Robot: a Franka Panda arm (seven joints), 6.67 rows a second.
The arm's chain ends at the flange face. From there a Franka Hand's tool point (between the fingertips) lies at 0.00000 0.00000 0.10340 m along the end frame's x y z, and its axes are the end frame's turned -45 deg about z.
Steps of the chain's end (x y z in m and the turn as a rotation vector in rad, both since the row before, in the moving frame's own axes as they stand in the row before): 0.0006, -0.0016, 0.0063, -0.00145, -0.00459, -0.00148; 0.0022, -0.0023, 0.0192, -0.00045, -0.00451, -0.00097; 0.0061, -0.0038, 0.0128, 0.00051, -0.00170, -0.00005; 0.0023, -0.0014, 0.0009, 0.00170, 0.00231, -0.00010
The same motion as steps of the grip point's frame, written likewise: 0.0011, -0.0009, 0.0063, 0.00222, -0.00427, -0.00148; 0.0028, -0.0004, 0.0192, 0.00287, -0.00351, -0.00097; 0.0069, 0.0015, 0.0128, 0.00156, -0.00084, -0.00005; 0.0029, 0.0007, 0.0009, -0.00043, 0.00284, -0.00010
